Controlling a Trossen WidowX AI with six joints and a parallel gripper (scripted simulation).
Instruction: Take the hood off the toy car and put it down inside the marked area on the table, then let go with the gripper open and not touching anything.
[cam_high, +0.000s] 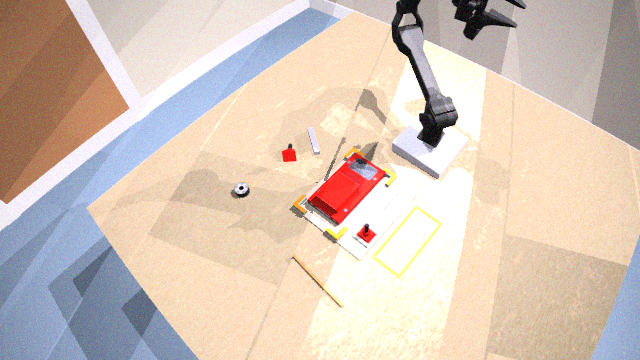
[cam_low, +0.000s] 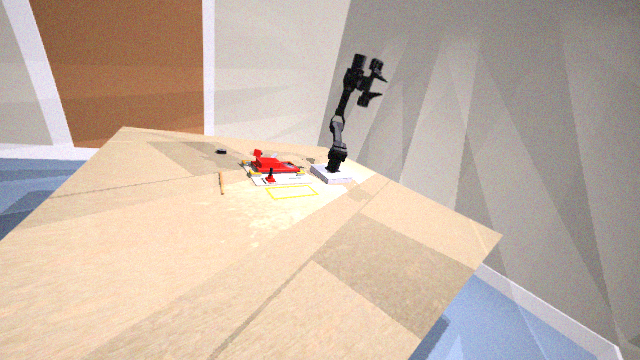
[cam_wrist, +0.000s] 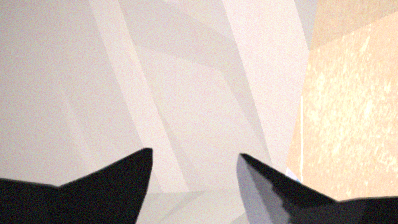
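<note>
The red hood lies 410 mm below my gripper tip, 350 mm ahead of it and 240 mm to the right of it. The rest, counted from my gripper tip: small black wheel (480 mm ahead, 470 mm to the right, 440 mm below); thin wooden stick (570 mm ahead, 450 mm below, 150 mm to the right).
</note>
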